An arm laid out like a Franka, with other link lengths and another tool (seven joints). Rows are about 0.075 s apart.
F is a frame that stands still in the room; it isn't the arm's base.
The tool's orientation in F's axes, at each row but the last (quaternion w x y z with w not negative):
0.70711 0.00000 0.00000 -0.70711
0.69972 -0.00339 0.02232 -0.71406
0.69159 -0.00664 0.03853 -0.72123
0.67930 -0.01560 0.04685 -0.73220
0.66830 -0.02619 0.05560 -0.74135
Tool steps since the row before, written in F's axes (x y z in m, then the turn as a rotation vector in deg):
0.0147 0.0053 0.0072 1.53 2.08 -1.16
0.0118 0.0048 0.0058 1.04 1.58 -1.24
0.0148 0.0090 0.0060 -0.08 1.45 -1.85
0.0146 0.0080 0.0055 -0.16 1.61 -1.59
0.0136 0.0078 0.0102 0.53 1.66 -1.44
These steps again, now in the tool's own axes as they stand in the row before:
-0.0053 0.0147 0.0072 -2.08 1.53 -1.16
-0.0052 0.0115 0.0061 -1.57 1.05 -1.24
-0.0099 0.0140 0.0065 -1.36 -0.02 -1.92
-0.0093 0.0134 0.0064 -1.53 -0.13 -1.67
-0.0095 0.0115 0.0113 -1.65 0.53 -1.45

